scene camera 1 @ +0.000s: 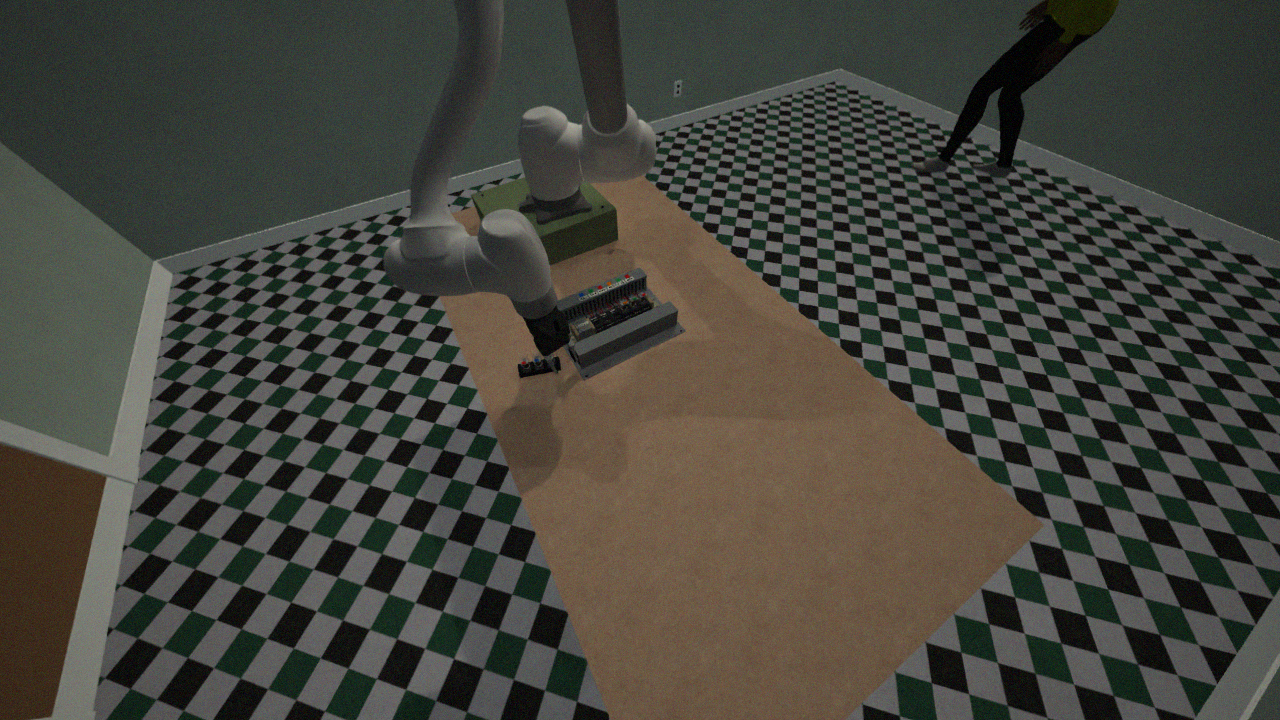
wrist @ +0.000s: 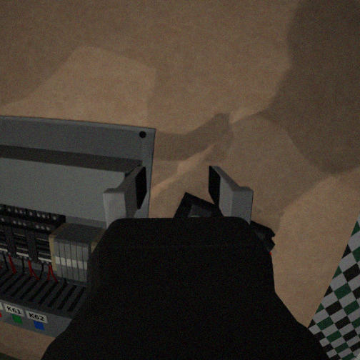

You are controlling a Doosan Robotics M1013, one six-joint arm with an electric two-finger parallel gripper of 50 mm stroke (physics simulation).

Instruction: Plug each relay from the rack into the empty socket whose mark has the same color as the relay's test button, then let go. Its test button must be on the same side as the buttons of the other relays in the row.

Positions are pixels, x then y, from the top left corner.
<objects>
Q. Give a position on a black relay rack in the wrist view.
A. At 184, 207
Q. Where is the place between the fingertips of the gripper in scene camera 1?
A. At 565, 365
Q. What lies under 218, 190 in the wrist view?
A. The gripper.
</objects>
